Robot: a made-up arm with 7 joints. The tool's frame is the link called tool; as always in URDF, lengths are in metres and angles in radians.
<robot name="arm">
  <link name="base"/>
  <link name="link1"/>
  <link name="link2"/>
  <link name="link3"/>
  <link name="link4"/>
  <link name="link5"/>
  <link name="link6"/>
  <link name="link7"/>
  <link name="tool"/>
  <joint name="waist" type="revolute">
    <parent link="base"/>
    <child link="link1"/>
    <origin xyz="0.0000 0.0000 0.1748"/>
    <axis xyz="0 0 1"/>
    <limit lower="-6.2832" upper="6.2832" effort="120" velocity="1.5"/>
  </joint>
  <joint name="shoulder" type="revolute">
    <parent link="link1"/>
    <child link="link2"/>
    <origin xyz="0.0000 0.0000 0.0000" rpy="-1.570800 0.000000 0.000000"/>
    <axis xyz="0 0 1"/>
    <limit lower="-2.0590" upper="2.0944" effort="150" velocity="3.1"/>
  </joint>
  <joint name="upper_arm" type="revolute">
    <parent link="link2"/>
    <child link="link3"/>
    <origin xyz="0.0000 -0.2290 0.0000" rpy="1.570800 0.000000 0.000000"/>
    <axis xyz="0 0 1"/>
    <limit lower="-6.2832" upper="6.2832" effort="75" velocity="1.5"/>
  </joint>
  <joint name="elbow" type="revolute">
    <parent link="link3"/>
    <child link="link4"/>
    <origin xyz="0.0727 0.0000 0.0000" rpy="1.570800 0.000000 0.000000"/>
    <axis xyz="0 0 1"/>
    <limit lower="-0.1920" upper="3.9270" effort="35" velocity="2.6"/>
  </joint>
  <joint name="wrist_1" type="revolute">
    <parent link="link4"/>
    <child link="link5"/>
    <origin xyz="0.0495 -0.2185 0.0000" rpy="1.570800 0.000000 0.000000"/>
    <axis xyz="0 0 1"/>
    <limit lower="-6.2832" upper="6.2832" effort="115" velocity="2.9"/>
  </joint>
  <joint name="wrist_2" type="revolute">
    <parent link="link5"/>
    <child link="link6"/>
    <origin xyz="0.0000 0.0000 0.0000" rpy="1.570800 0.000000 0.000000"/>
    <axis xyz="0 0 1"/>
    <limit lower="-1.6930" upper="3.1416" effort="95" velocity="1.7"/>
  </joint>
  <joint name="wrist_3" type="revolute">
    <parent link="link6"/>
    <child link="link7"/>
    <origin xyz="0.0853 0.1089 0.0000" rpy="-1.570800 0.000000 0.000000"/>
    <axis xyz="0 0 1"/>
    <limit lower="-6.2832" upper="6.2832" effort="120" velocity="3"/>
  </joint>
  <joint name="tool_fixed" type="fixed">
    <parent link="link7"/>
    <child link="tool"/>
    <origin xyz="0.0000 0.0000 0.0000"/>
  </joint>
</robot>
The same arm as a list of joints. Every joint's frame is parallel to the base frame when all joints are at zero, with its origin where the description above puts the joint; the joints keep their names.
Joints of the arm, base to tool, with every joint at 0 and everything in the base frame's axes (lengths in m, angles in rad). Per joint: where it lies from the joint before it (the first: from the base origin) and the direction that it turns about. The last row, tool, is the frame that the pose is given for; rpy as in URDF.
waist: xyz 0 0 0.1748 axis +z
shoulder: xyz 0 0 0 axis +y
upper_arm: xyz 0 0 0.229 axis +z
elbow: xyz 0.0727 0 0 axis -y
wrist_1: xyz 0.0495 0 -0.2185 axis -z
wrist_2: xyz 0 0 0 axis +y
wrist_3: xyz 0.0853 0 -0.1089 axis -z
tool: xyz 0 0 0 rpy -3.1416 0 0
Joint limits (rad, base to tool): -6.2832..6.2832 -2.059..2.0944 -6.2832..6.2832 -0.192..3.927 -6.2832..6.2832 -1.693..3.1416 -6.2832..6.2832

